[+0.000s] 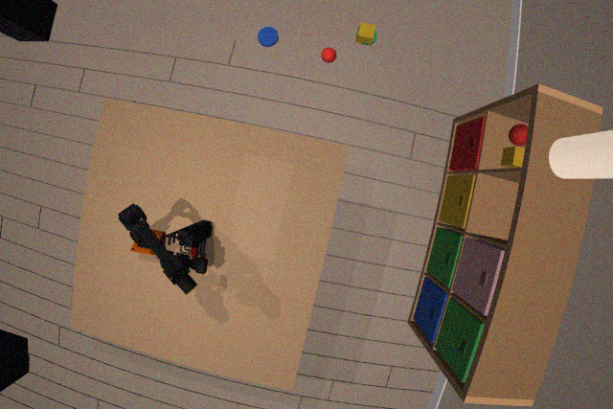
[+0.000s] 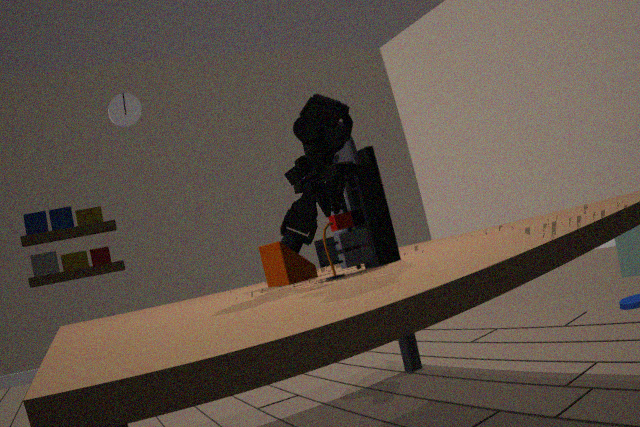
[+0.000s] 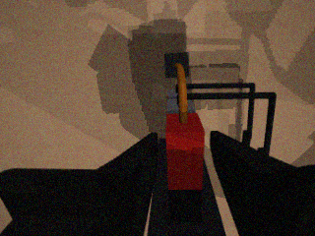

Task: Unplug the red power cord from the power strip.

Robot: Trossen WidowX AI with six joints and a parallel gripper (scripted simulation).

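Right now the red plug is 40 mm to the left of my gripper tip and 10 mm below it. Round my gripper tip: black panel (110 mm to the left, 20 mm below).
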